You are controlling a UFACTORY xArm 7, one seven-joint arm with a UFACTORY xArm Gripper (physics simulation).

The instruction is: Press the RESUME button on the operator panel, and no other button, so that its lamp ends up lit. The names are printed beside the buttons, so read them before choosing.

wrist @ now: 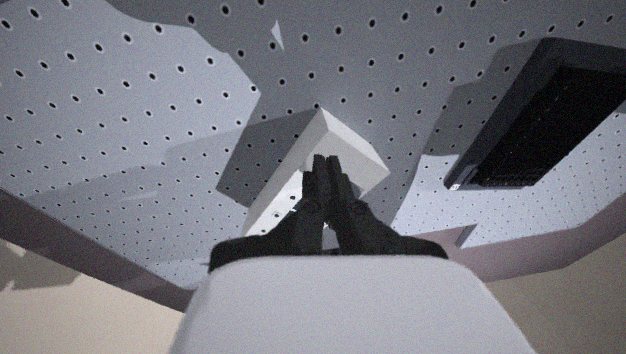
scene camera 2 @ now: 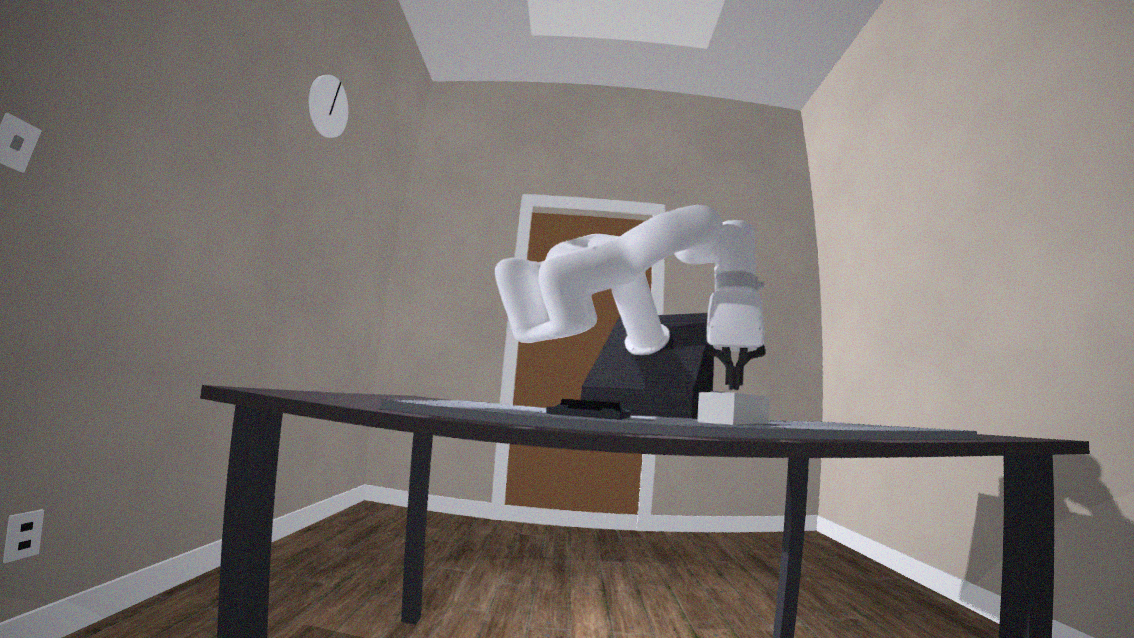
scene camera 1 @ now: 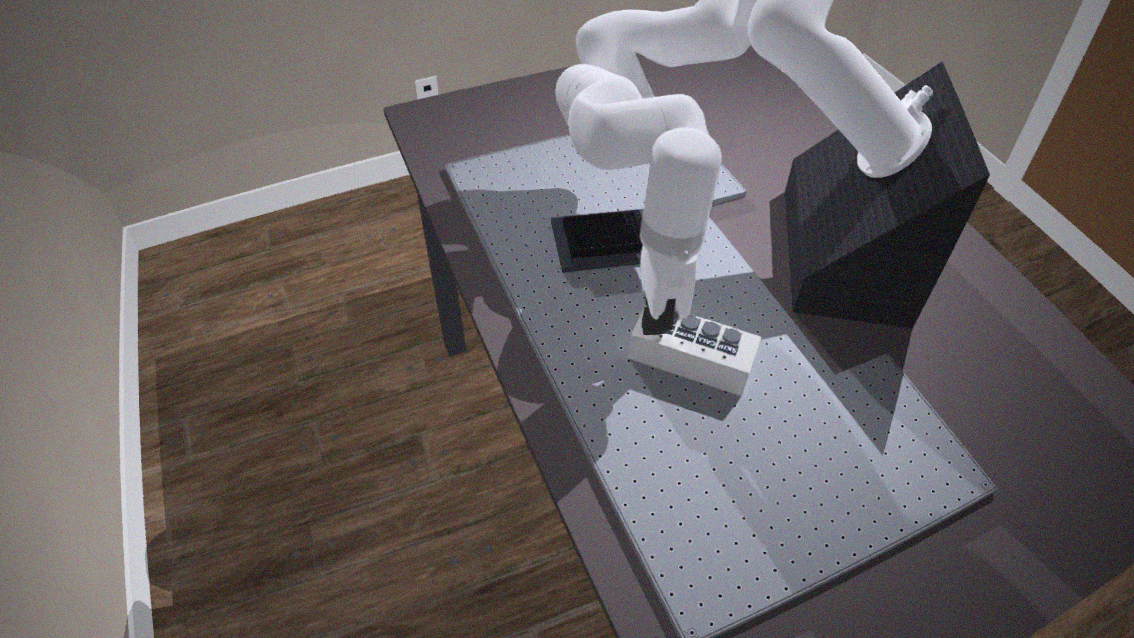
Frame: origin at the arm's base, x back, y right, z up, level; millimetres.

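Seen in the pictures: gripper, between the fingertips: [wrist: 322,170] [scene camera 2: 733,389] [scene camera 1: 653,330]; arm's base, origin of its link: [scene camera 2: 647,340] [scene camera 1: 895,145].
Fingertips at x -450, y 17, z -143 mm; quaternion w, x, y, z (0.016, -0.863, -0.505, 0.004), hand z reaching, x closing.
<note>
Offsets run from my fingertips to a thing's middle. Level surfaces: height alone.
The operator panel {dz -32, dx +47, dy -38 mm} [scene camera 1: 689,371] [scene camera 2: 717,407] [wrist: 346,144] is a white box with a row of round grey buttons and dark labels. My gripper [scene camera 1: 653,330] [scene camera 2: 734,386] [wrist: 322,170] is shut and empty, pointing down at the panel's left end in scene camera 1. Its fingertips are at or close above the panel top; contact cannot be made out. The RESUME button and its label are hidden by the fingers. The SKIP button {dz -7, dx +86, dy -67 mm} [scene camera 1: 731,336] and the CALL button {dz -7, dx +70, dy -41 mm} [scene camera 1: 711,328] show beside another button {dz -7, dx +54, dy -15 mm} [scene camera 1: 689,322] whose label is blurred. The visible lamps look dark; the RESUME lamp cannot be made out.
A black tray-like box {dz -40, dx +94, dy +225 mm} [scene camera 1: 601,234] [scene camera 2: 588,408] [wrist: 550,120] lies on the perforated board {dz -59 mm} [scene camera 1: 800,491] [wrist: 150,105], near the panel. A large black pedestal [scene camera 1: 860,261] [scene camera 2: 646,388] under the arm's base stands to the right of the panel in scene camera 1.
</note>
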